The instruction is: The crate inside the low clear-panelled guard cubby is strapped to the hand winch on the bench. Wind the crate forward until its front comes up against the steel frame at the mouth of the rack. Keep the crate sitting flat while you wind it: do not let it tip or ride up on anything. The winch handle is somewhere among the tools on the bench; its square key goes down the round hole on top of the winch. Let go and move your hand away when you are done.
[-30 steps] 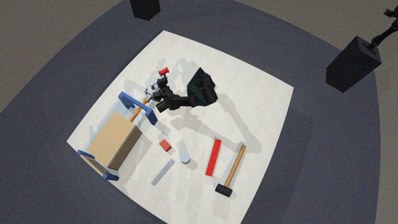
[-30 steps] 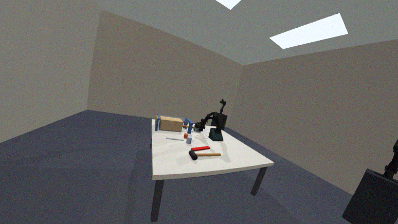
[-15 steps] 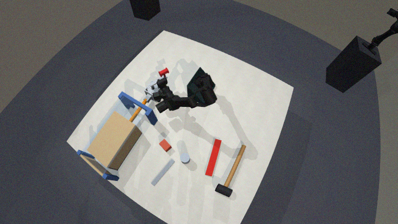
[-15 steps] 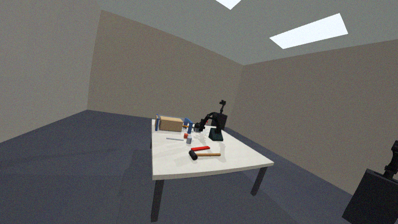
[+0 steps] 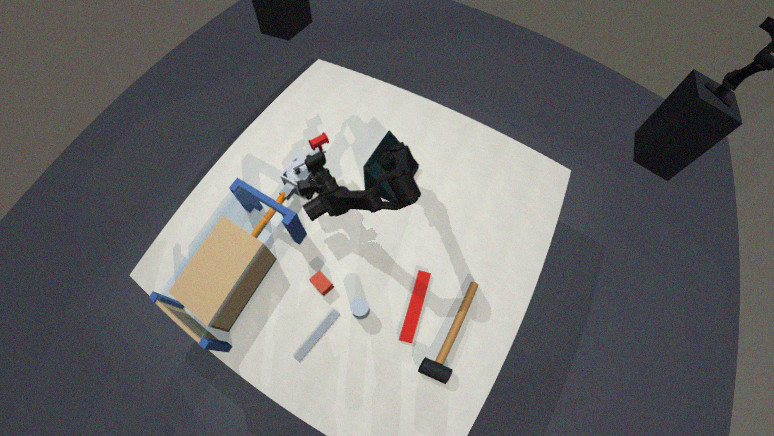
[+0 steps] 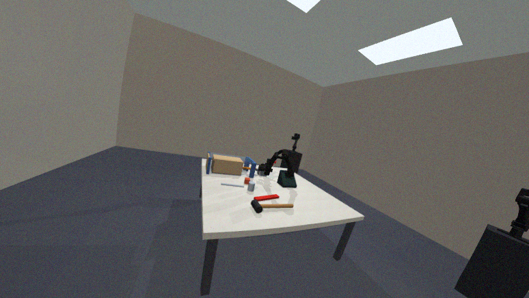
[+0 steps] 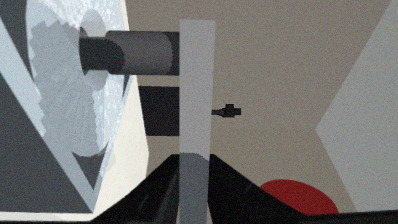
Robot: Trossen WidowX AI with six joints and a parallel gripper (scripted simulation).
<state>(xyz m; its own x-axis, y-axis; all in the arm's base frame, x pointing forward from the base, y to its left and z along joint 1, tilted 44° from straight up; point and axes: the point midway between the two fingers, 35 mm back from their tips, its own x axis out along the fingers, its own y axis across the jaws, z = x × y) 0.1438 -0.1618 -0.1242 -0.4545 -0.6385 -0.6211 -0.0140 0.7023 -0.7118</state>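
My gripper tip is 1 cm to the right of the winch handle, 1 cm below it and 1 cm past it. Round my gripper tip: grey winch 10 cm below, 3 cm to the right, 3 cm ahead; blue frame post 21 cm ahead, 2 cm to the right, 2 cm below; red knob 4 cm behind, 4 cm above, 3 cm to the left.
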